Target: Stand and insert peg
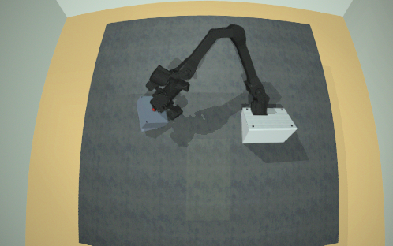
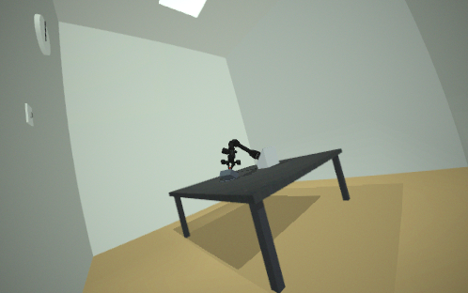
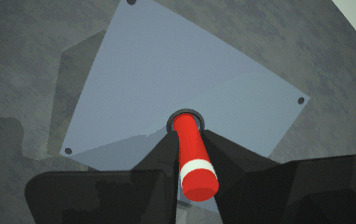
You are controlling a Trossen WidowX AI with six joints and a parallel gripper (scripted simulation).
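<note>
The grey sloped panel lies 40 mm below my gripper tip, 20 mm ahead of it and 10 mm to the left of it. From my gripper tip the other things lie so: peg: 10 mm behind, 10 mm above.
</note>
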